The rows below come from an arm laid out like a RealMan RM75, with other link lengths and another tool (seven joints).
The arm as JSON. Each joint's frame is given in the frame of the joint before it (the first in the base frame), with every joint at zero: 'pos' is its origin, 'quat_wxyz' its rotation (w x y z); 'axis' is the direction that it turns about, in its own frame. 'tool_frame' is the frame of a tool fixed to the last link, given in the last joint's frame.
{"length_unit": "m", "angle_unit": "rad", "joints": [
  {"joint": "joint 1", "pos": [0.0, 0.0, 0.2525], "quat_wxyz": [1.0, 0.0, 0.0, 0.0], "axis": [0.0, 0.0, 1.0]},
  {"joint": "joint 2", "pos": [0.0, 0.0, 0.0], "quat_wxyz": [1.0, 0.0, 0.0, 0.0], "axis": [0.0, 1.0, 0.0]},
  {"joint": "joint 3", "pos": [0.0, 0.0, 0.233], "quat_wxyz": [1.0, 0.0, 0.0, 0.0], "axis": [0.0, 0.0, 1.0]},
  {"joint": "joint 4", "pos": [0.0, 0.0, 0.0], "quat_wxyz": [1.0, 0.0, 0.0, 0.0], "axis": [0.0, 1.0, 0.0]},
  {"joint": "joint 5", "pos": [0.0, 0.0, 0.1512], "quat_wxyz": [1.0, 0.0, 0.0, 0.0], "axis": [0.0, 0.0, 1.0]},
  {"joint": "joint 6", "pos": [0.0, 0.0, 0.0], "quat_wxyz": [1.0, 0.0, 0.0, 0.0], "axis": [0.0, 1.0, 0.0]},
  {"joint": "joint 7", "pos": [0.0, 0.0, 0.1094], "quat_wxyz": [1.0, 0.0, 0.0, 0.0], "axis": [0.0, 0.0, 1.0]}
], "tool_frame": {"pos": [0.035, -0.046, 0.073], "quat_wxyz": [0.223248, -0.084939, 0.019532, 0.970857]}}
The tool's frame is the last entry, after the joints.
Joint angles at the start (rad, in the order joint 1, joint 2, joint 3, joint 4, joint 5, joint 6, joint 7): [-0.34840, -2.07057, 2.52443, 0.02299, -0.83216, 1.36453, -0.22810]
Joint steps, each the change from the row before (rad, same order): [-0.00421, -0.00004, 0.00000, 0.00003, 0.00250, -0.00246, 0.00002]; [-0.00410, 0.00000, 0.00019, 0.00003, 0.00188, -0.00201, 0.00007]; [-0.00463, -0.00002, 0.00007, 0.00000, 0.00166, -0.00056, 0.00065]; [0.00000, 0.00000, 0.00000, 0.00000, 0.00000, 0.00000, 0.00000]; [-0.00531, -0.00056, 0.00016, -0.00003, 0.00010, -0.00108, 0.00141]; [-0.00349, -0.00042, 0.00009, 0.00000, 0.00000, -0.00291, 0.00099]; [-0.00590, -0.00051, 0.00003, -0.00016, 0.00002, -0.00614, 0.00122]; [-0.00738, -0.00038, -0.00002, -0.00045, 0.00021, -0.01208, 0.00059]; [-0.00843, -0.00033, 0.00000, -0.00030, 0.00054, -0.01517, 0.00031]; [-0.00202, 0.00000, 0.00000, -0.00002, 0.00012, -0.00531, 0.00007]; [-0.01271, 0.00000, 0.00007, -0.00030, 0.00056, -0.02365, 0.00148]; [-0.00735, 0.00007, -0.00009, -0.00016, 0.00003, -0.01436, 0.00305]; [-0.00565, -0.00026, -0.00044, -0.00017, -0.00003, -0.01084, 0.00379]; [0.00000, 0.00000, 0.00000, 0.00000, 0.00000, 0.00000, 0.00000]
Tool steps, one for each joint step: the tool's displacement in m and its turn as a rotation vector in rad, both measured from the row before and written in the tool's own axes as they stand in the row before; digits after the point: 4 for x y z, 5 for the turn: [-0.0003, -0.0009, 0.0016, 0.00389, 0.00184, 0.00202]; [-0.0004, -0.0008, 0.0015, 0.00374, 0.00127, 0.00199]; [-0.0007, -0.0011, 0.0015, 0.00473, -0.00026, 0.00280]; [0.0000, 0.0000, 0.0000, 0.00000, 0.00000, 0.00000]; [-0.0008, -0.0011, 0.0017, 0.00400, -0.00099, 0.00277]; [-0.0002, -0.0005, 0.0012, 0.00123, 0.00100, 0.00156]; [-0.0003, -0.0006, 0.0021, 0.00115, 0.00264, 0.00232]; [0.0002, -0.0001, 0.0028, -0.00130, 0.00691, 0.00197]; [0.0004, 0.0000, 0.0033, -0.00196, 0.00905, 0.00188]; [0.0003, 0.0002, 0.0009, -0.00151, 0.00344, 0.00031]; [0.0004, 0.0001, 0.0048, -0.00393, 0.01401, 0.00419]; [0.0002, 0.0001, 0.0028, -0.00341, 0.00835, 0.00446]; [0.0001, -0.0001, 0.0021, -0.00293, 0.00604, 0.00448]; [0.0000, 0.0000, 0.0000, 0.00000, 0.00000, 0.00000]
